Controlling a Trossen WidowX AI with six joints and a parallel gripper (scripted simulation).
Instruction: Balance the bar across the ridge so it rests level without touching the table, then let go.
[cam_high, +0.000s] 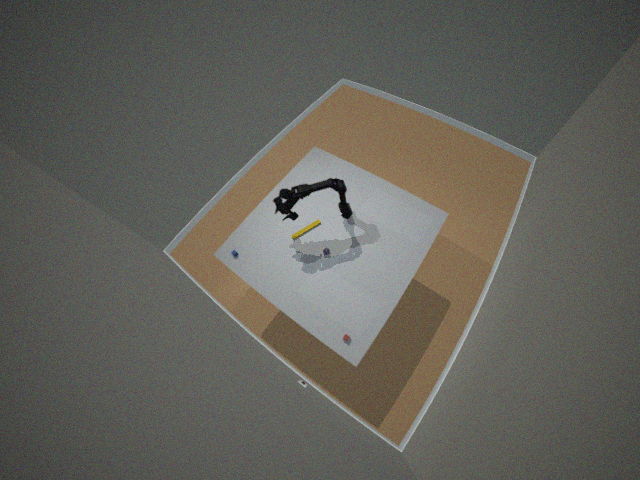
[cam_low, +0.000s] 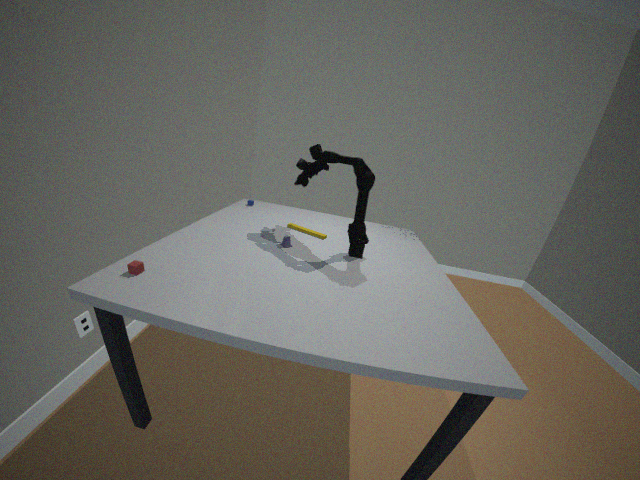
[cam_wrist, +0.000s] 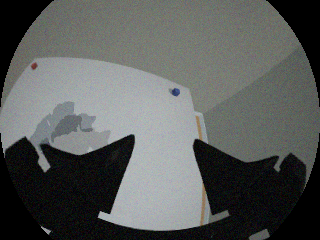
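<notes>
My gripper tip is 11 cm past the yellow bar, 10 cm to the right of it and 25 cm above it. The rest, counted from my gripper tip: small red cube: 35 cm ahead, 78 cm to the left, 24 cm below; small blue cube: 35 cm ahead, 22 cm to the right, 24 cm below.
</notes>
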